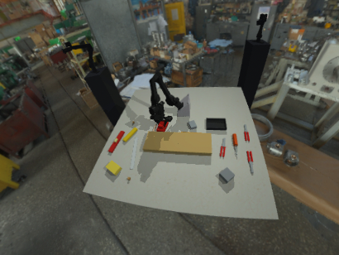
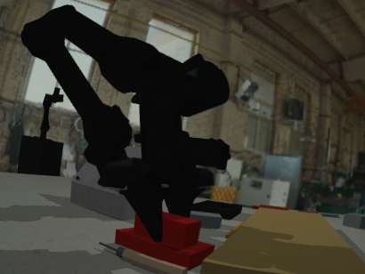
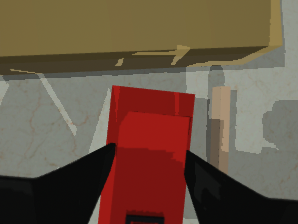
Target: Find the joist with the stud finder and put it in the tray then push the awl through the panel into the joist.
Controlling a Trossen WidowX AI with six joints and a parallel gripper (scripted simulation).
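My gripper tip is now 60 mm to the left of the awl, 30 mm past it and 20 mm above it. From my gripper tip the other things lie so: pale strip: 240 mm ahead, 220 mm to the right, 20 mm below; then stud finder: 20 mm behind, 20 mm above, 10 mm to the left; then yellow bar: 290 mm to the right, 60 mm ahead, 20 mm below.
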